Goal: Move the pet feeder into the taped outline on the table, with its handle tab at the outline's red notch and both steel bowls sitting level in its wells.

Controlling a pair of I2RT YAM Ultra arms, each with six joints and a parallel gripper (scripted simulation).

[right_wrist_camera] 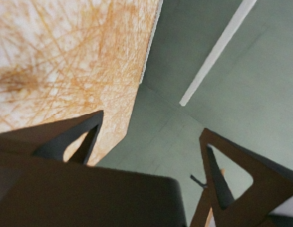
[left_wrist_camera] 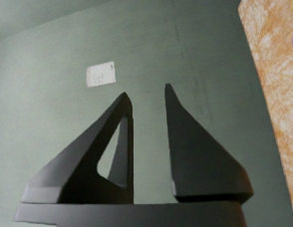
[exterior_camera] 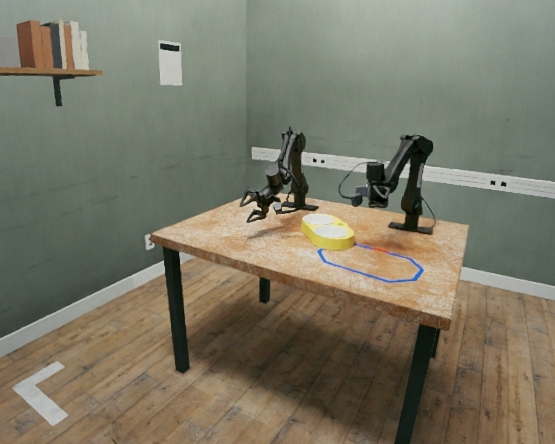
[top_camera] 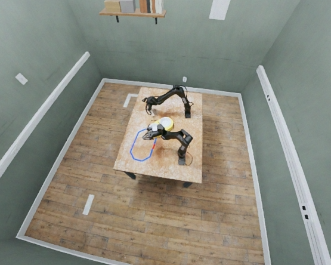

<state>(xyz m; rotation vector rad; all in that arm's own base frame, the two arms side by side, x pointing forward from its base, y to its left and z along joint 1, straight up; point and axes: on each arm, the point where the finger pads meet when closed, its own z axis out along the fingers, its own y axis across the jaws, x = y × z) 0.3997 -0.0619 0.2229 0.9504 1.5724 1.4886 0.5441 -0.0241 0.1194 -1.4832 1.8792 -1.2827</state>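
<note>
The steel bowl is 22 cm to the right of my left hand, 19 cm below it and 5 cm behind it. The rest, counted from my left hand: pet feeder (26 cm to the right, 20 cm below, 12 cm behind); then taped outline (22 cm below, 3 cm ahead, 2 cm to the right).
</note>
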